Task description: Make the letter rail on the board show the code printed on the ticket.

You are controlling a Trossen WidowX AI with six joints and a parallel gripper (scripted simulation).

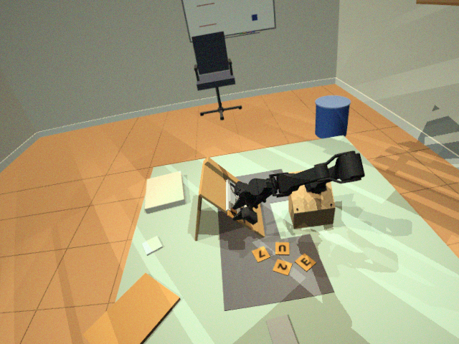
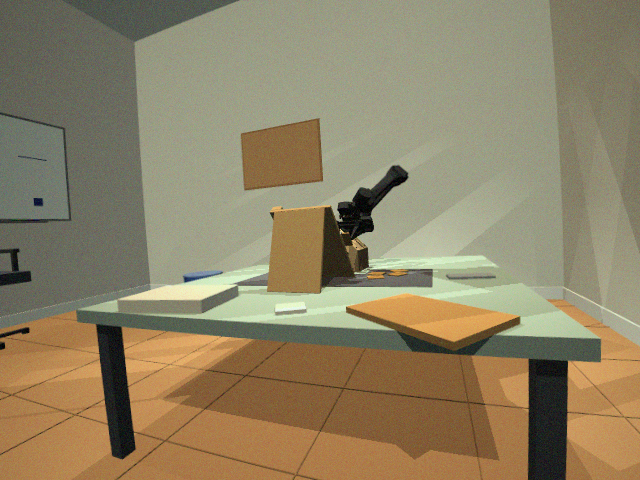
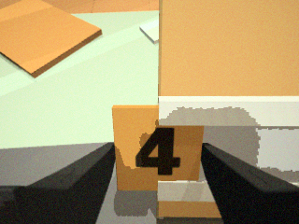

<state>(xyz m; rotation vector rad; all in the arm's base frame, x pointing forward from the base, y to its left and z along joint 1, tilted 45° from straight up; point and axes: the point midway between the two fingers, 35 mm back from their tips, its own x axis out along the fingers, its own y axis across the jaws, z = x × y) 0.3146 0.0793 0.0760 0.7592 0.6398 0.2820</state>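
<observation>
Now: the white ticket 60 mm behind my gripper tip, 90 mm to the right of it and 90 mm below it. The rest, counted from my gripper tip: orange panel (390 mm ahead, 320 mm to the left, 150 mm below); then grey mat (140 mm behind, 90 mm to the right, 160 mm below); then grey slab (130 mm behind, 420 mm to the left, 150 mm below).
</observation>
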